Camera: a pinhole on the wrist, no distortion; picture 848 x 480 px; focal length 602.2 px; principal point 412.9 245.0 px. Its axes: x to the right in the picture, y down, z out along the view. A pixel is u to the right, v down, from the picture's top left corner.
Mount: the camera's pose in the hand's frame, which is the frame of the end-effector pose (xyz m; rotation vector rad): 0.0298 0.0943 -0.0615 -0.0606 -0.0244 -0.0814
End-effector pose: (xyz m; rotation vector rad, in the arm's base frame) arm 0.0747 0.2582 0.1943 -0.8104 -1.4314 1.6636
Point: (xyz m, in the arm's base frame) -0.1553 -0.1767 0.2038
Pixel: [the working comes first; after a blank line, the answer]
In the camera's frame: -0.2779 -0.0945 0.4755

61.0 125.3
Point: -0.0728 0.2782 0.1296
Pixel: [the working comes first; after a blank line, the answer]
In the camera's frame: 0.0637 -0.0144 0.1655

644.8 192.6
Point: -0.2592 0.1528 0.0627
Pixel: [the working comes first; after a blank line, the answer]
In the camera's frame: 0.0423 0.0729 0.3820

479.5 360.0
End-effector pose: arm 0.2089 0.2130 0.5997 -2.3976 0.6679 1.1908
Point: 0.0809 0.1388 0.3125
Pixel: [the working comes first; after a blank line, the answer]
In the camera's frame: 0.1550 0.0704 0.2674

762.0 403.5
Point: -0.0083 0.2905 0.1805
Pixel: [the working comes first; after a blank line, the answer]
In the camera's frame: 0.1883 0.0032 0.4742

652.1 249.0
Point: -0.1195 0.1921 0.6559
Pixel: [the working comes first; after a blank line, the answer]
In the camera's frame: -0.2450 0.0679 0.2374

outside the picture
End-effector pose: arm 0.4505 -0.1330 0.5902 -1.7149 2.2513 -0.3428
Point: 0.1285 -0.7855 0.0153
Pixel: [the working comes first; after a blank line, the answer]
In the camera's frame: 0.7207 0.2581 0.4833

outside the picture
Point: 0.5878 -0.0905 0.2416
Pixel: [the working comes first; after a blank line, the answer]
In the camera's frame: -0.0570 -0.1128 0.4313

333.3 87.5
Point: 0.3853 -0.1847 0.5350
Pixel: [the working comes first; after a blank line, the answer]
In the camera's frame: 0.0457 -0.0315 0.0866

730.5 25.8
